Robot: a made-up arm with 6 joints. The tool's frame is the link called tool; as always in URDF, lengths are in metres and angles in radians.
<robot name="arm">
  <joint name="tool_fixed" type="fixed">
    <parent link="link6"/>
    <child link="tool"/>
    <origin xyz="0.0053 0.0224 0.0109" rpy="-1.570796 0 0"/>
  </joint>
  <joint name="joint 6" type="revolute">
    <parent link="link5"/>
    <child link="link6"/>
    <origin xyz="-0.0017 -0.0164 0.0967" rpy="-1.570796 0 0"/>
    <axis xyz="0 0 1"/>
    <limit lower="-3.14" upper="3.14" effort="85" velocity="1.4"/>
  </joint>
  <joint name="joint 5" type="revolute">
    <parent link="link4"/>
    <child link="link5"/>
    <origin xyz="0.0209 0.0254 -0.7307" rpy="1.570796 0 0"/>
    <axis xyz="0 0 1"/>
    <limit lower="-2.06" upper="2.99" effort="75" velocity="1"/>
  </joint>
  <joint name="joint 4" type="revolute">
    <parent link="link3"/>
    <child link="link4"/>
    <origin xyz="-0.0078 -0.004 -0.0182" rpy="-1.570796 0 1.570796"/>
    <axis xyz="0 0 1"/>
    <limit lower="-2.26" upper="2.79" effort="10" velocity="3.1"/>
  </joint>
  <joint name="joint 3" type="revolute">
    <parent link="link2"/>
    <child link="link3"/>
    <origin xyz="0.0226 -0.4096 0.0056" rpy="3.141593 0 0"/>
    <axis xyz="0 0 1"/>
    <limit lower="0.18" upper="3.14" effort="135" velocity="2.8"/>
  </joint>
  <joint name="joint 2" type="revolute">
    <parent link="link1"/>
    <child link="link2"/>
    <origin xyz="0.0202 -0.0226 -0.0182" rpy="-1.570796 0 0"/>
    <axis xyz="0 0 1"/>
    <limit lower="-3.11" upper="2.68" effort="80" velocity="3.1"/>
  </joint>
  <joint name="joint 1" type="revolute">
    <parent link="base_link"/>
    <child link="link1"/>
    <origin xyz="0.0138 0.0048 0.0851" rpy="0 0 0"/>
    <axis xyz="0 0 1"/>
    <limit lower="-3.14" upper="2.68" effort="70" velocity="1.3"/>
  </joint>
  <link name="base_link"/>
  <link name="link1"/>
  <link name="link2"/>
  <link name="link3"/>
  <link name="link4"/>
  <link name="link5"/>
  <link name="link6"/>
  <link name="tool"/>
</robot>
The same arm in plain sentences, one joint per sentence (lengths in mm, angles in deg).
The arm has six revolute joints in a row. What follows holds with every joint at zero, and every direction is one of the base frame's. The first joint lies 13.8 mm along +x and 4.8 mm along +y and 85.1 mm along +z from the base frame's origin and rotates about +z, from -179.91 to 153.55 deg. The second joint lies 20.2 mm along +x and 22.6 mm along -y and 18.2 mm along -z from the first joint and rotates about +y, from -178.19 to 153.55 deg. The third joint lies 22.6 mm along +x and 5.6 mm along +y and 409.6 mm along +z from the second joint and rotates about -y, from 10.31 to 179.91 deg. The fourth joint lies 7.8 mm along -x and 18.2 mm along +y and 4 mm along -z from the third joint and rotates about -x, from -129.49 to 159.86 deg. The fifth joint lies 730.7 mm along +x and 25.4 mm along +y and 20.9 mm along +z from the fourth joint and rotates about -y, from -118.03 to 171.31 deg. The sixth joint lies 16.4 mm along +x and 96.7 mm along -y and 1.7 mm along -z from the fifth joint and rotates about -x, from -179.91 to 179.91 deg. The tool frame, which is the frame that the pose is given for, lies 10.9 mm along -x and 22.4 mm along +y and 5.3 mm along +z from the sixth joint; its axes are the base frame's turned by roll -90, pitch -90 and yaw 0 deg (as in URDF: about the fixed x, then y, then z).
